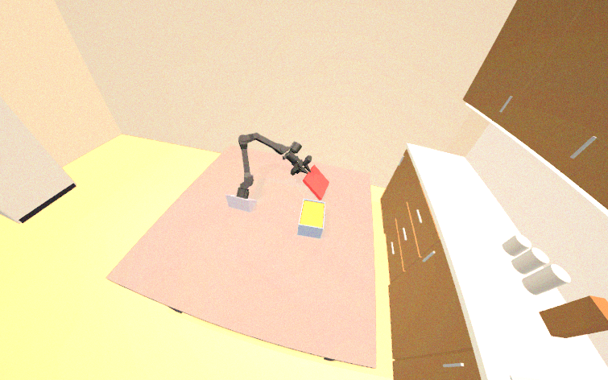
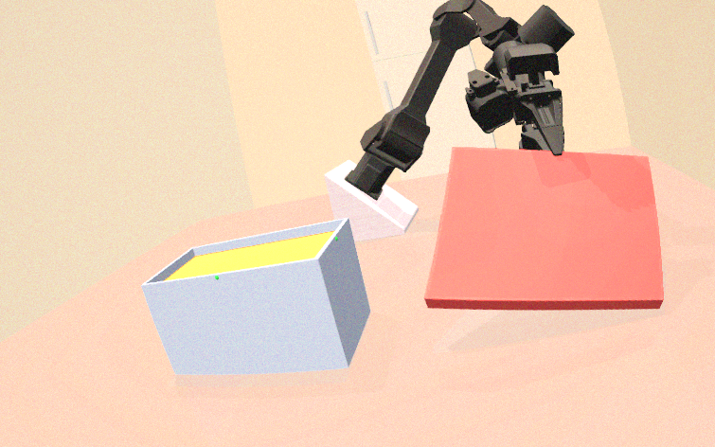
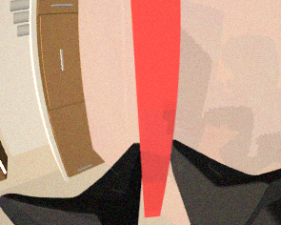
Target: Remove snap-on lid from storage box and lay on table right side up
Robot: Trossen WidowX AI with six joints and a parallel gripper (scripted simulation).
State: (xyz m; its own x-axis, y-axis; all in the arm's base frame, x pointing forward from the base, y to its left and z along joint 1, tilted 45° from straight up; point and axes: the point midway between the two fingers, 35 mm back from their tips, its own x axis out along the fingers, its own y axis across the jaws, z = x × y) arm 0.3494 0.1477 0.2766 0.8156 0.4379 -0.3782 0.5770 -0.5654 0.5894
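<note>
My gripper tip is now 6 cm short of the red lid, 5 cm above it and 2 cm to the left of it. Also, from my gripper tip: pale blue storage box 33 cm to the right, 7 cm below, 7 cm ahead.
</note>
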